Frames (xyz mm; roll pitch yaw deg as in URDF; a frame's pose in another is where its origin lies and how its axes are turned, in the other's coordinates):
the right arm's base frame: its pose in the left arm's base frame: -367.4 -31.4 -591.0 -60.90 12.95 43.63
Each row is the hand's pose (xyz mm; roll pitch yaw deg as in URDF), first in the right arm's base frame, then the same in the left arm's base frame.
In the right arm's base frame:
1: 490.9 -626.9 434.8 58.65 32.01 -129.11
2: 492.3 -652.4 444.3 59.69 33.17 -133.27
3: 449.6 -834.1 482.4 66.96 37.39 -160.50
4: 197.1 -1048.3 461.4 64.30 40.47 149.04
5: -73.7 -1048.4 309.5 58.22 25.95 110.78
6: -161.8 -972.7 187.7 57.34 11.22 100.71
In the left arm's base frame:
1: 50.3 470.4 38.9 82.36 -25.40 -76.26
2: 58.4 472.5 64.8 86.84 -22.85 -79.19
3: 95.1 431.4 247.2 114.02 -6.08 -94.82
4: 30.2 200.3 476.2 140.93 29.65 -110.68
5: -81.2 -89.3 465.0 135.81 58.41 -139.27
6: -115.6 -218.4 362.5 108.00 60.70 -173.99

